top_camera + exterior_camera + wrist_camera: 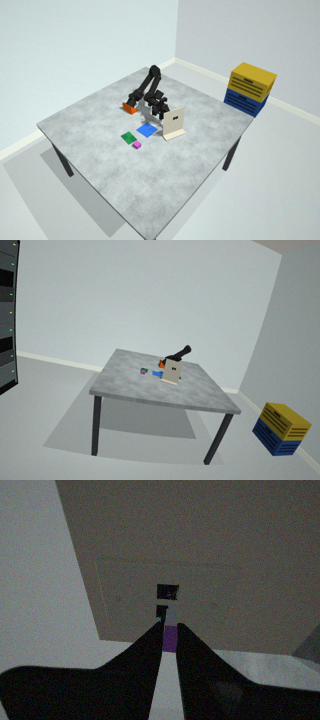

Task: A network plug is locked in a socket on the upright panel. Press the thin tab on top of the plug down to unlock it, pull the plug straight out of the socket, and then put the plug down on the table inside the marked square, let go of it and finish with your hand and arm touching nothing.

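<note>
Now: gripper tip 130 mm past the blue marked square, 110 mm to the left of it and 150 mm above it. Also, from my gripper tip: beige upright panel 50 mm ahead, 20 mm to the right, 50 mm below; network plug right at my gripper tip; thin grey tab 10 mm ahead.
</note>
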